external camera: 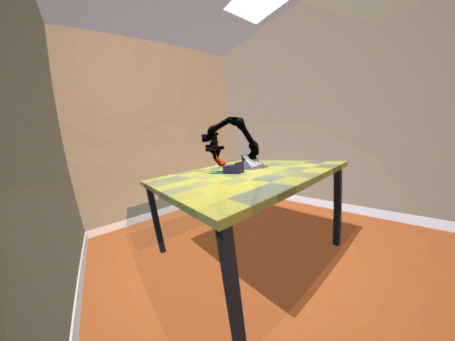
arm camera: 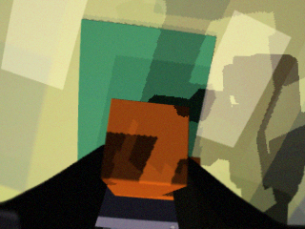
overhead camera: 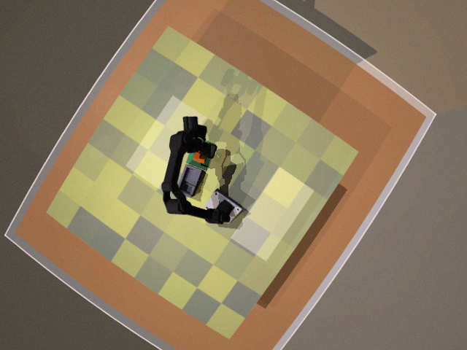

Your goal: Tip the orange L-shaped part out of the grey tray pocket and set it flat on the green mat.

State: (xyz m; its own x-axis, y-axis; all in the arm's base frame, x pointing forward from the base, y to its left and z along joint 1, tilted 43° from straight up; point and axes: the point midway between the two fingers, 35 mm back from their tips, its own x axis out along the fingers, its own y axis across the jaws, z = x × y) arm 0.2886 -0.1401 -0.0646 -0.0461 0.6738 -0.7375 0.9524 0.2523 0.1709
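My gripper tip is now 10 mm past the green mat, 20 mm to the right of it and 140 mm above it. Also, from my gripper tip: orange L-shaped part (20 mm behind, 20 mm to the left, 30 mm below).
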